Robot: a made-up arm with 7 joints.
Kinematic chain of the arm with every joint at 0, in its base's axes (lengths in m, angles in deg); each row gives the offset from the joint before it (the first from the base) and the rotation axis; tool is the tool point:
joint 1: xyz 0 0 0 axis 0 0.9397 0.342
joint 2: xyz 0 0 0 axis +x
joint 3: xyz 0 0 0 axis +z
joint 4: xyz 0.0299 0 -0.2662 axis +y
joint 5: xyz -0.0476 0 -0.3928 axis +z
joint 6: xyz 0 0 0 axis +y
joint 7: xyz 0 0 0 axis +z
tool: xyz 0 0 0
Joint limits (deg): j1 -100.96..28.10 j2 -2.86..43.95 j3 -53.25..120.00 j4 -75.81..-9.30 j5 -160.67..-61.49 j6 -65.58..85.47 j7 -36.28..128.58
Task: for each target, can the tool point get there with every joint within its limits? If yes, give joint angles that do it. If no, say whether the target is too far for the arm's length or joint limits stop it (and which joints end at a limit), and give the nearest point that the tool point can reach.
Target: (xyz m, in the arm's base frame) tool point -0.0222 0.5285 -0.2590
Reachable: yes | joints 8.16 23.86 84.23 -69.32 -130.96 61.95 7.44
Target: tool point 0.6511 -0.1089 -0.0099
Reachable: yes | joints -79.41 14.37 -16.28 -25.08 -93.04 29.56 -22.60
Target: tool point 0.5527 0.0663 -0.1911
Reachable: yes | joints -29.56 19.57 0.04 -69.45 -146.72 22.04 22.10
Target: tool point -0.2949 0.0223 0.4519
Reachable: no: joint limits stop it (at a limit: joint 1, joint 2, joint 4) | nearest point 0.2253 0.1780 0.4937 | short by 0.545 m
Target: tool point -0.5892 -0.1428 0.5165
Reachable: no: too far | nearest point -0.2858 0.4909 0.0598 | short by 0.838 m
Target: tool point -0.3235 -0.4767 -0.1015
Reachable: no: joint limits stop it (at a limit: joint 1, joint 2, joint 3, joint 4) | nearest point 0.2023 -0.5226 0.1103 | short by 0.569 m
